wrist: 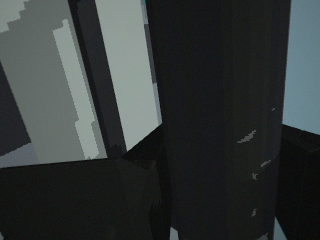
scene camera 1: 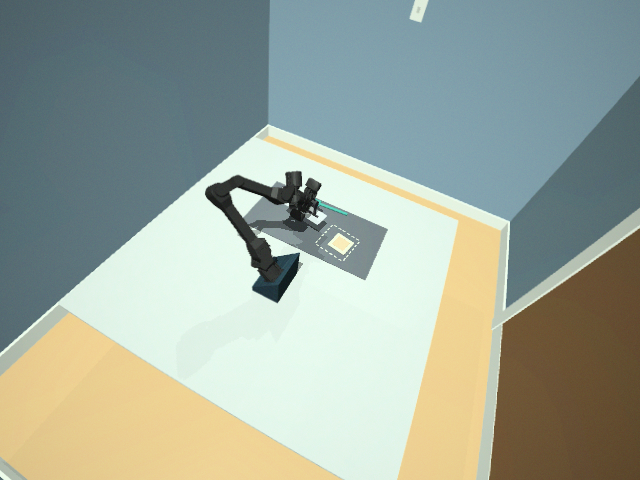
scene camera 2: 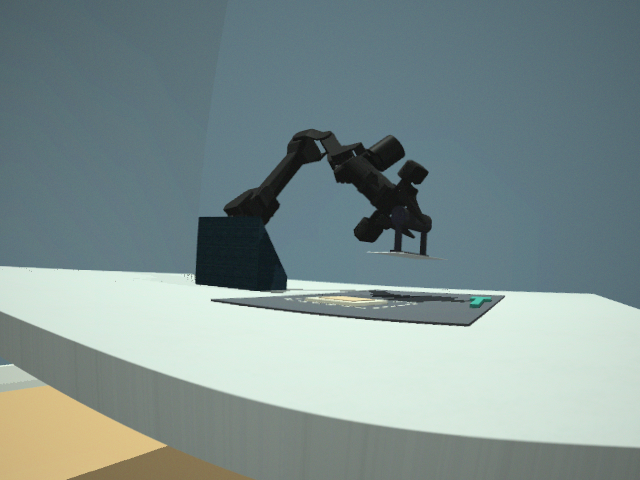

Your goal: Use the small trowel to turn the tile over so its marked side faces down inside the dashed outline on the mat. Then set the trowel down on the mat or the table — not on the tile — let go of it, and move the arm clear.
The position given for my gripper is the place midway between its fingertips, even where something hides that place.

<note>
In view: my gripper (scene camera 2: pixel 419 230) and a dark grey mat (scene camera 1: pixel 275 220).
My gripper is seen too in the wrist view (wrist: pixel 204 126).
</note>
